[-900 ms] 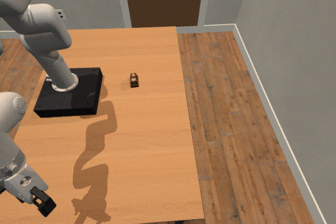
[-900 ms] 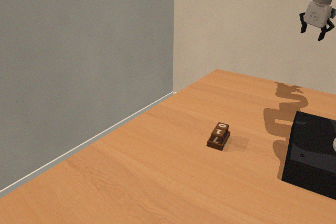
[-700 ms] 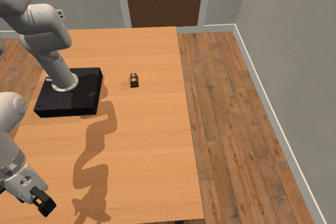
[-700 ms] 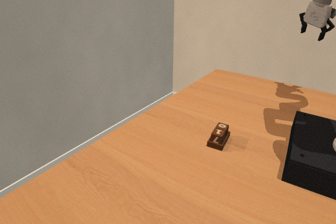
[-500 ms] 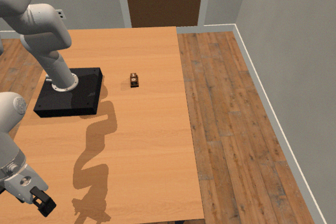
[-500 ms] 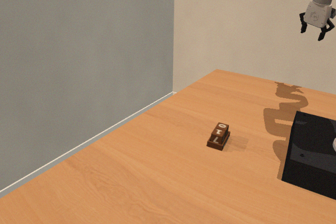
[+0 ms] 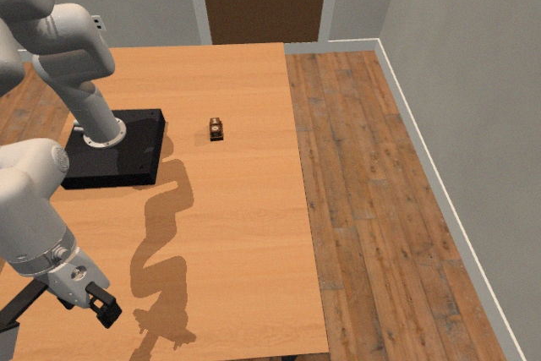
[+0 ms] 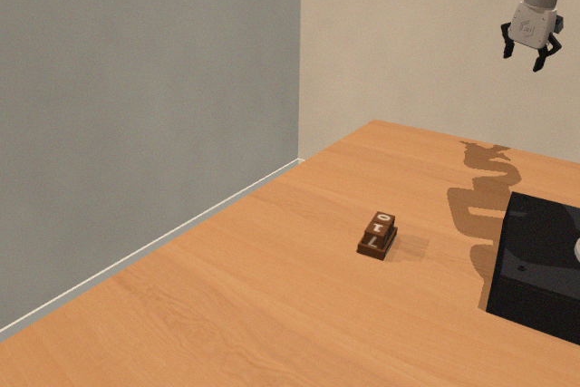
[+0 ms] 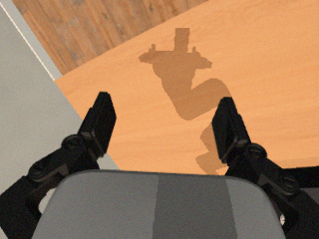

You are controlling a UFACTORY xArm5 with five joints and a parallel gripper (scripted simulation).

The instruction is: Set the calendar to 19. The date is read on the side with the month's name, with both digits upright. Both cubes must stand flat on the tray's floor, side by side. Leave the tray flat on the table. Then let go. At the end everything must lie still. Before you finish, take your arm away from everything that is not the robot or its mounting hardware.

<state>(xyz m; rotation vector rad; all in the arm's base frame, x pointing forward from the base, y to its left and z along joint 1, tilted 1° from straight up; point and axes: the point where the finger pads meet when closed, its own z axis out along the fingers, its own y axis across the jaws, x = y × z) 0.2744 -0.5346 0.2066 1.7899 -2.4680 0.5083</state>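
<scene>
Now: hand 6 cm short of the brown date cube, 61 cm to the right of it and 24 cm above it. Also, from my hand: tray (6 cm ahead, 63 cm to the left, 26 cm below).
</scene>
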